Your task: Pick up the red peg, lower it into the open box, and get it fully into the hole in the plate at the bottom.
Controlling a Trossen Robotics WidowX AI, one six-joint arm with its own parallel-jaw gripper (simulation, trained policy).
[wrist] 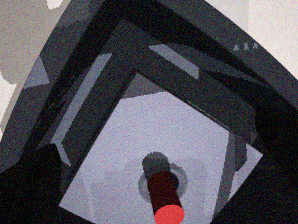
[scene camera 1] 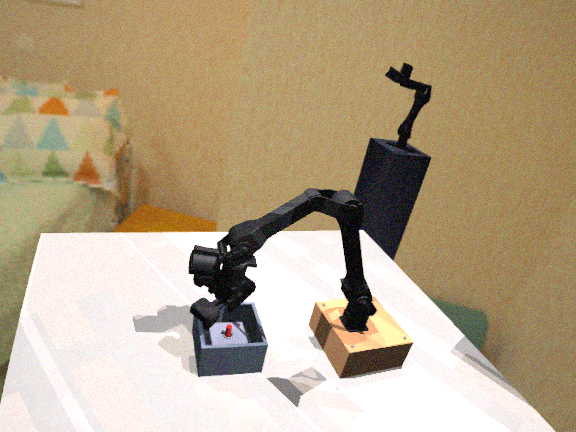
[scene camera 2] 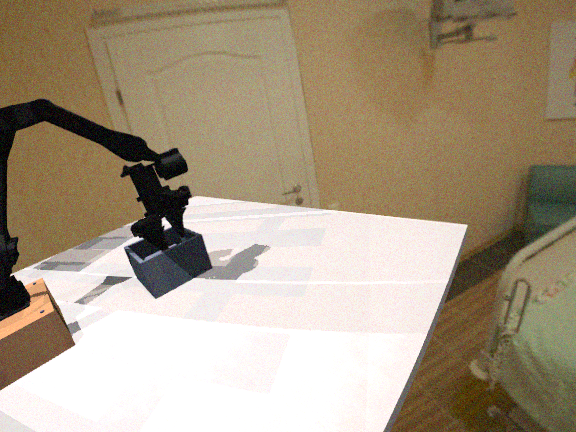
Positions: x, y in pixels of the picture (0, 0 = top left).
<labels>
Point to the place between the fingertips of my gripper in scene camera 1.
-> At 217, 320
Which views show my gripper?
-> The wrist view, scene camera 1 and scene camera 2: all of them.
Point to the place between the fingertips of my gripper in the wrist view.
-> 160, 135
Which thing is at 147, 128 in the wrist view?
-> A light grey plate.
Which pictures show the dark box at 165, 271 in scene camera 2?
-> The wrist view, scene camera 1 and scene camera 2: all of them.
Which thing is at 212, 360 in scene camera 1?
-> A dark box.
</labels>
